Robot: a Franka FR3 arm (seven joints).
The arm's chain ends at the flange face. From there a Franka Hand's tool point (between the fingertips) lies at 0.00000 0.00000 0.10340 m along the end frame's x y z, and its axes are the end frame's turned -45 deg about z.
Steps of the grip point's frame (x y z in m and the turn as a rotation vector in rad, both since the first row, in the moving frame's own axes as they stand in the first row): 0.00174 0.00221 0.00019 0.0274 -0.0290 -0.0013; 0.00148 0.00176 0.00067 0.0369 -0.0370 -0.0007; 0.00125 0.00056 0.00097 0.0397 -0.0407 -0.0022; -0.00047 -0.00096 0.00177 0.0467 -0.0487 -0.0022; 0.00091 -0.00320 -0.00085 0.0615 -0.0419 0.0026; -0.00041 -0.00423 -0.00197 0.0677 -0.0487 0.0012; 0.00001 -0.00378 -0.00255 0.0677 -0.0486 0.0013; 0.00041 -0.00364 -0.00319 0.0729 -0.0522 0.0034; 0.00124 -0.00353 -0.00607 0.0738 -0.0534 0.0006; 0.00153 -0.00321 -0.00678 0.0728 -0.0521 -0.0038; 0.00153 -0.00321 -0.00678 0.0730 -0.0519 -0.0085
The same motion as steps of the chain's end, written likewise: 0.00692 0.00021 0.00027 -0.0011 -0.0399 -0.0013; 0.00769 0.00019 0.00081 -0.0001 -0.0523 -0.0007; 0.00716 -0.00057 0.00114 -0.0007 -0.0569 -0.0022; 0.00596 -0.00050 0.00201 -0.0014 -0.0675 -0.0022; 0.00593 -0.00146 -0.00056 0.0139 -0.0731 0.0026; 0.00522 -0.00131 -0.00161 0.0134 -0.0823 0.0012; 0.00583 -0.00128 -0.00219 0.0135 -0.0822 0.0013; 0.00685 -0.00134 -0.00277 0.0146 -0.0885 0.0034; 0.00767 -0.00188 -0.00564 0.0144 -0.0899 0.0006; 0.00793 -0.00186 -0.00637 0.0146 -0.0883 -0.0038; 0.00794 -0.00185 -0.00637 0.0149 -0.0883 -0.0085
